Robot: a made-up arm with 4 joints.
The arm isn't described. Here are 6 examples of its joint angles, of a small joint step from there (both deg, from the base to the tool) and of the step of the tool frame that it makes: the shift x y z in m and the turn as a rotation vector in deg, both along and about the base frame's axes.
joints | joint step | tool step
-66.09 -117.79 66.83 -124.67 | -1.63 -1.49 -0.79 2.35 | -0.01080 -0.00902 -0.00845 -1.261 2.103 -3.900
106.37 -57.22 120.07 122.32 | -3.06 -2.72 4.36 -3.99 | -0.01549 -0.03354 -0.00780 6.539 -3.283 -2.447
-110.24 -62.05 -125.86 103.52 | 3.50 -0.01 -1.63 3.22 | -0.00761 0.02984 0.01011 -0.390 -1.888 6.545
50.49 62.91 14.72 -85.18 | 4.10 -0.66 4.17 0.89 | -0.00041 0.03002 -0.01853 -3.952 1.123 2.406
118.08 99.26 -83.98 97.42 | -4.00 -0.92 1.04 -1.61 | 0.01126 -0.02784 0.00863 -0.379 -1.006 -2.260
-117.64 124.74 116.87 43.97 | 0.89 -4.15 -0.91 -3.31 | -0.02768 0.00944 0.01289 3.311 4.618 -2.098
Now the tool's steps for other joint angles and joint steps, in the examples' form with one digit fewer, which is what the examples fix.
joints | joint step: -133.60 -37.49 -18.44 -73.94 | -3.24 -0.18 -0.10 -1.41
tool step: -0.0138 0.0072 -0.0028 -0.53 -1.11 -3.43
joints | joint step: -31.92 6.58 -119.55 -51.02 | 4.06 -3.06 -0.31 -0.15
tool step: 0.0013 0.0025 -0.0051 -2.67 1.65 4.38
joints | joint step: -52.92 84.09 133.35 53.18 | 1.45 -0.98 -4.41 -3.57
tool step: 0.0162 -0.0214 -0.0004 -5.74 -0.24 -0.73
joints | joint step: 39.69 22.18 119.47 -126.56 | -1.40 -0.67 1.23 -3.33
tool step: -0.0076 -0.0179 0.0088 -0.42 -3.20 -3.61
